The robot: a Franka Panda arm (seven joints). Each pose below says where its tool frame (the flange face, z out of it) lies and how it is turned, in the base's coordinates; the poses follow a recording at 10 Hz.
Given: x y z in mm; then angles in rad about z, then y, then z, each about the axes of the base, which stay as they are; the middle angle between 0 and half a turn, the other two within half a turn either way.
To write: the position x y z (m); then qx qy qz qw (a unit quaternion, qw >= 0). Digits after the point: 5 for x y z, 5 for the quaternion.
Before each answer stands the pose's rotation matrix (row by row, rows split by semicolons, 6 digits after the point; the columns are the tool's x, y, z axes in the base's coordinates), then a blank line. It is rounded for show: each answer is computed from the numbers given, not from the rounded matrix.
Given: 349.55 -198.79 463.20 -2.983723 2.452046 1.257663
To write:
0.384279 0.902178 0.195972; 0.676461 -0.419609 0.605252; 0.628276 -0.100018 -0.771535

0.34955 -0.19879 0.46320 -0.80241 -0.49185 -0.25681 0.21974
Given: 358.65 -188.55 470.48 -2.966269 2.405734 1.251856
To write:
0.394495 0.894470 0.210469; 0.638388 -0.431528 0.637373; 0.660934 -0.117079 -0.741255

0.35865 -0.18855 0.47048 -0.80114 -0.47834 -0.27193 0.23543
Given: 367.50 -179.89 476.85 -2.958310 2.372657 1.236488
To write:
0.404019 0.885839 0.228162; 0.607693 -0.446349 0.656873; 0.683724 -0.126737 -0.718651

0.36750 -0.17989 0.47685 -0.80141 -0.46591 -0.28446 0.24445
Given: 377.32 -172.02 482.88 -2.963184 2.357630 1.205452
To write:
0.414727 0.874279 0.252266; 0.587485 -0.468972 0.659490; 0.694883 -0.125306 -0.708121

0.37732 -0.17202 0.48288 -0.80496 -0.45399 -0.29416 0.24374
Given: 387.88 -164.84 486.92 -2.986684 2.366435 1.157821
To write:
0.424565 0.860731 0.280867; 0.584503 -0.497476 0.640995; 0.691449 -0.107976 -0.714311

0.38788 -0.16484 0.48692 -0.81184 -0.44505 -0.29942 0.23064
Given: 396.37 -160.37 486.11 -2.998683 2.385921 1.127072
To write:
0.437900 0.849451 0.294409; 0.589485 -0.518549 0.619366; 0.678787 -0.097671 -0.727811

0.39637 -0.16037 0.48611 -0.81919 -0.43914 -0.29700 0.21883
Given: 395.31 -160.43 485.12 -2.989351 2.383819 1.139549
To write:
0.437883 0.851892 0.287297; 0.588841 -0.513241 0.624380; 0.679356 -0.104233 -0.726368

0.39531 -0.16043 0.48512 -0.81815 -0.44024 -0.29538 0.22264
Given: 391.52 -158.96 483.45 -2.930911 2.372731 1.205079
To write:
0.446635 0.859468 0.248659; 0.581545 -0.490072 0.649334; 0.679943 -0.145409 -0.718703

0.39152 -0.15896 0.48345 -0.81477 -0.44215 -0.28493 0.24385
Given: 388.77 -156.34 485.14 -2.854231 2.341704 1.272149
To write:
0.467485 0.858440 0.211043; 0.555246 -0.470907 0.685528; 0.687866 -0.203293 -0.696787

0.38877 -0.15634 0.48514 -0.81166 -0.43543 -0.27687 0.27377
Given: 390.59 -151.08 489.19 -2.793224 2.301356 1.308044
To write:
0.492558 0.848506 0.193454; 0.517011 -0.464107 0.719239; 0.700061 -0.254249 -0.667287

0.39059 -0.15108 0.48919 -0.80993 -0.42149 -0.27580 0.30048
